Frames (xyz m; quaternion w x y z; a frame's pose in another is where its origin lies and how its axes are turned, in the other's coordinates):
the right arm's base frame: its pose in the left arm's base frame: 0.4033 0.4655 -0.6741 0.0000 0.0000 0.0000 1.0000
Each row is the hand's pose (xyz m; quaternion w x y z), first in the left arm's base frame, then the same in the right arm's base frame.
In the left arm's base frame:
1: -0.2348 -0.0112 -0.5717 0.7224 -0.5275 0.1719 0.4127
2: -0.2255 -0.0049 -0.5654 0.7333 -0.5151 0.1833 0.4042
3: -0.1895 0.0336 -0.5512 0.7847 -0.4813 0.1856 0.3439
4: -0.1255 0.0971 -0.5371 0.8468 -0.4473 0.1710 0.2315
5: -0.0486 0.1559 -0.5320 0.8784 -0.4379 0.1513 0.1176
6: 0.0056 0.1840 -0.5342 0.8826 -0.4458 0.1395 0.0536
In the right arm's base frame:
1: 0.6381 0.4767 0.1024 0.4127 0.1719 0.5275 -0.7224
2: 0.6288 0.4704 0.1087 0.4042 0.1833 0.5151 -0.7333
3: 0.5928 0.4319 0.1229 0.3439 0.1856 0.4813 -0.7847
4: 0.5288 0.3684 0.1370 0.2315 0.1710 0.4473 -0.8468
5: 0.4519 0.3096 0.1421 0.1176 0.1513 0.4379 -0.8784
6: 0.3977 0.2815 0.1399 0.0536 0.1395 0.4458 -0.8826

